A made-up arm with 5 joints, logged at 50 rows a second.
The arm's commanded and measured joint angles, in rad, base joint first. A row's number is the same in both.
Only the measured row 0 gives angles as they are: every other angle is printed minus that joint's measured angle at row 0.
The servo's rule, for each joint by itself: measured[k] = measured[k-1] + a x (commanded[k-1-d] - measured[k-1]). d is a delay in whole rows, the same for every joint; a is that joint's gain. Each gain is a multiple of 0.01, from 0.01 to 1. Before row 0 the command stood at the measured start. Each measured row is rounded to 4 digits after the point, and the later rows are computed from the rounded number. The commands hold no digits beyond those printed.
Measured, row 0:
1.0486 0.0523 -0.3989 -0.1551 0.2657
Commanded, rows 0 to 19:
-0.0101 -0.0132 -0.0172 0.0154 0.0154
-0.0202 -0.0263 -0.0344 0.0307 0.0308
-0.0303 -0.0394 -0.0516 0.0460 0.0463
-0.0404 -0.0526 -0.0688 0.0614 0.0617
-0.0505 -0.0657 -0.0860 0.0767 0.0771
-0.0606 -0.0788 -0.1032 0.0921 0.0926
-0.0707 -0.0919 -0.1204 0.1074 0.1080
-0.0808 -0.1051 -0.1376 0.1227 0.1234
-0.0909 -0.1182 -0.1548 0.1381 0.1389
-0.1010 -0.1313 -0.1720 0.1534 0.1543
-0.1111 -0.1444 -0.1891 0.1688 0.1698
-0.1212 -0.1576 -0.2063 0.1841 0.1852
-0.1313 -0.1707 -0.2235 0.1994 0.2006
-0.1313 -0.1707 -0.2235 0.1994 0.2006
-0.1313 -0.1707 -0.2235 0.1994 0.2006
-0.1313 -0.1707 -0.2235 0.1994 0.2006
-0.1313 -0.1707 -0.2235 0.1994 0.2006
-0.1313 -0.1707 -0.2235 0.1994 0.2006
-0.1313 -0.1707 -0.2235 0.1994 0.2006
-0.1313 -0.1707 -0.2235 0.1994 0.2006
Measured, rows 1 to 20:
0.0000 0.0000 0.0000 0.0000 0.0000
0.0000 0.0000 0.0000 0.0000 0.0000
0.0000 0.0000 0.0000 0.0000 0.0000
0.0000 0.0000 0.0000 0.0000 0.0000
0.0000 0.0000 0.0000 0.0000 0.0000
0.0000 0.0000 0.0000 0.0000 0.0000
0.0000 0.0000 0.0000 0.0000 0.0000
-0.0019 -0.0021 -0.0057 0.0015 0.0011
-0.0054 -0.0060 -0.0152 0.0044 0.0032
-0.0101 -0.0113 -0.0272 0.0086 0.0062
-0.0159 -0.0179 -0.0409 0.0139 0.0101
-0.0225 -0.0255 -0.0558 0.0202 0.0148
-0.0297 -0.0340 -0.0714 0.0274 0.0202
-0.0375 -0.0433 -0.0876 0.0354 0.0263
-0.0457 -0.0532 -0.1041 0.0441 0.0331
-0.0543 -0.0636 -0.1208 0.0535 0.0405
-0.0632 -0.0744 -0.1377 0.0635 0.0485
-0.0723 -0.0856 -0.1547 0.0740 0.0570
-0.0816 -0.0971 -0.1717 0.0850 0.0660
-0.0910 -0.1089 -0.1888 0.0964 0.0754
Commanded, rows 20 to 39:
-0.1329 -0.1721 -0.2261 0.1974 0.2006
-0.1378 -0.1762 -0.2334 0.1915 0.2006
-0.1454 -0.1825 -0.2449 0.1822 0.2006
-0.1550 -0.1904 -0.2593 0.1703 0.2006
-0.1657 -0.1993 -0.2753 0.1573 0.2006
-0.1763 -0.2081 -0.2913 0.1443 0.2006
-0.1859 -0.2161 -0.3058 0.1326 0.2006
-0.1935 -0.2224 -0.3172 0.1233 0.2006
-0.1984 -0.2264 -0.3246 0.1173 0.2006
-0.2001 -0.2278 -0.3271 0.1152 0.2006
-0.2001 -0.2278 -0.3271 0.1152 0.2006
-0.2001 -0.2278 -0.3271 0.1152 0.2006
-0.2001 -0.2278 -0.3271 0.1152 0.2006
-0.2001 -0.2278 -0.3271 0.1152 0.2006
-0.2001 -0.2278 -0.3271 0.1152 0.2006
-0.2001 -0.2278 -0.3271 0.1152 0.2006
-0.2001 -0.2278 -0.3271 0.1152 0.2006
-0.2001 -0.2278 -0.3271 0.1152 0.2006
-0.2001 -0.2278 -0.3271 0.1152 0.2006
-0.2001 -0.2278 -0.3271 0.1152 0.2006
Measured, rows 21 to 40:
-0.0987 -0.1188 -0.2003 0.1067 0.0842
-0.1049 -0.1271 -0.2080 0.1160 0.0923
-0.1099 -0.1341 -0.2131 0.1243 0.0999
-0.1140 -0.1400 -0.2165 0.1318 0.1069
-0.1173 -0.1449 -0.2188 0.1386 0.1135
-0.1200 -0.1490 -0.2204 0.1447 0.1196
-0.1221 -0.1525 -0.2214 0.1502 0.1253
-0.1242 -0.1556 -0.2230 0.1549 0.1306
-0.1268 -0.1589 -0.2264 0.1586 0.1355
-0.1303 -0.1627 -0.2325 0.1610 0.1401
-0.1350 -0.1671 -0.2413 0.1619 0.1443
-0.1408 -0.1723 -0.2525 0.1614 0.1482
-0.1475 -0.1780 -0.2653 0.1597 0.1519
-0.1548 -0.1841 -0.2787 0.1570 0.1553
-0.1622 -0.1902 -0.2914 0.1536 0.1585
-0.1691 -0.1960 -0.3024 0.1500 0.1614
-0.1750 -0.2011 -0.3106 0.1465 0.1641
-0.1798 -0.2054 -0.3160 0.1434 0.1667
-0.1837 -0.2090 -0.3197 0.1406 0.1691
-0.1868 -0.2120 -0.3221 0.1381 0.1713

